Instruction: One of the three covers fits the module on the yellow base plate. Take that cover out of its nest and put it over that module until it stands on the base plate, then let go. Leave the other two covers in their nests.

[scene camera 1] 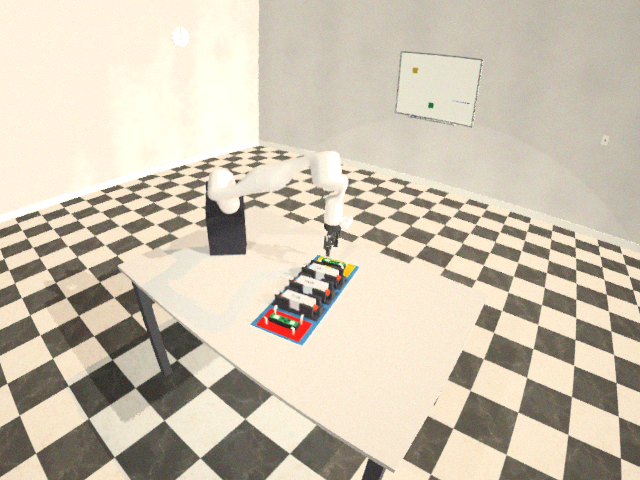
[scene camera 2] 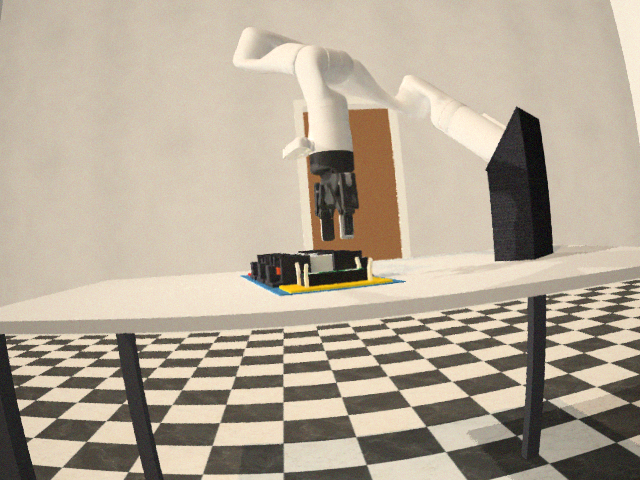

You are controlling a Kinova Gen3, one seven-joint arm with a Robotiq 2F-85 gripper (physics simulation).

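Where they show: gripper, between the fingertips: (scene camera 1: 331, 251) (scene camera 2: 337, 239); arm's base, origin of its link: (scene camera 1: 229, 203) (scene camera 2: 504, 151).
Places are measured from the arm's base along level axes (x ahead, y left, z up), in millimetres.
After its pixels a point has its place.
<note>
The yellow base plate (scene camera 1: 350, 269) @[x 536, y 162, z -242 mm] (scene camera 2: 294, 289) @[x 533, y 187, z -242 mm] lies at the far end of the row in scene camera 1 and at the front in scene camera 2. A module with a green top (scene camera 1: 332, 262) @[x 456, y 141, z -222 mm] (scene camera 2: 336, 277) @[x 458, y 159, z -231 mm] stands on it between pale posts, uncovered. Three covers with whitish tops sit in black nests: the cover nearest the yellow plate (scene camera 1: 324, 269) @[x 470, y 40, z -198 mm] (scene camera 2: 321, 262) @[x 462, y 63, z -210 mm], the middle cover (scene camera 1: 310, 284) @[x 474, y -80, z -199 mm] and the cover nearest the red plate (scene camera 1: 297, 299) @[x 482, y -187, z -199 mm]. My gripper (scene camera 1: 329, 250) @[x 448, y 144, z -170 mm] (scene camera 2: 337, 237) @[x 448, y 144, z -170 mm] points down, open and empty, above the area of the yellow plate and nearest nest, clear of the parts.
A red plate (scene camera 1: 295, 334) @[x 551, y -308, z -242 mm] with pale posts and a green-topped module (scene camera 1: 283, 320) @[x 489, y -288, z -223 mm] is at the near end of the row in scene camera 1. A blue mat (scene camera 1: 305, 339) @[x 590, y -307, z -246 mm] (scene camera 2: 279, 293) @[x 557, y 189, z -246 mm] lies under everything. The arm's black pedestal (scene camera 1: 226, 232) @[x 2, y -36, z -127 mm] (scene camera 2: 516, 206) @[x 26, y 66, z -131 mm] stands on the table (scene camera 1: 382, 361) @[x 854, y -266, z -248 mm] (scene camera 2: 155, 294) @[x 782, y 22, z -248 mm].
</note>
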